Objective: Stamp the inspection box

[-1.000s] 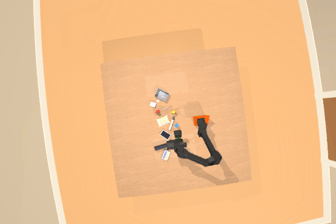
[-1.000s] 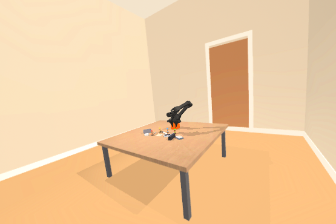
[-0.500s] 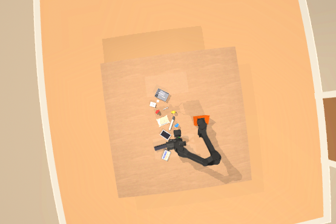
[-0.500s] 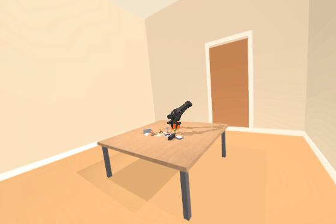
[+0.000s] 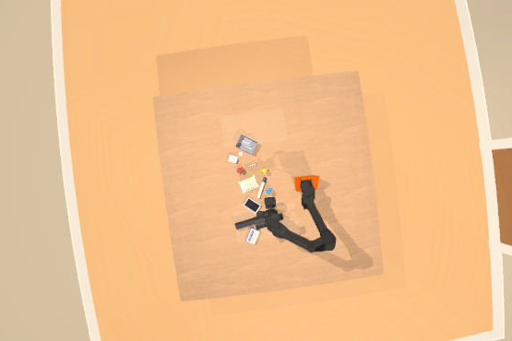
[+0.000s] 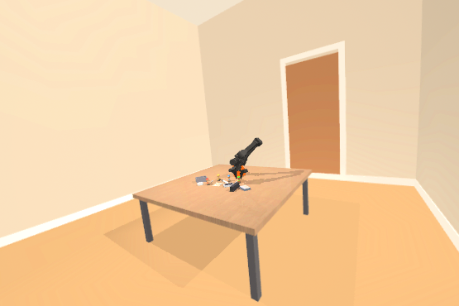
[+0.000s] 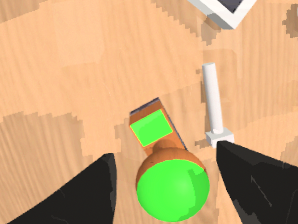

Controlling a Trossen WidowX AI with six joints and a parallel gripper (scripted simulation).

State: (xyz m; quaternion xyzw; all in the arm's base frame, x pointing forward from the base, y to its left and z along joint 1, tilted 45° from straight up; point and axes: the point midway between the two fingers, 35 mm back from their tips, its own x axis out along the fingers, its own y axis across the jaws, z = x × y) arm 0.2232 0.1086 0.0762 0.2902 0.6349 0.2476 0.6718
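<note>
Now: the ink pad 100 mm ahead of my gripper tip, 50 mm to the right of it and 30 mm below it. From my gripper tip the other things lie so: black block (160 mm ahead, 50 mm to the left, 20 mm below); then white cylinder (20 mm ahead, 160 mm to the right, 30 mm below); then blue-knobbed stamp (10 mm behind, 120 mm to the right, 20 mm below).
</note>
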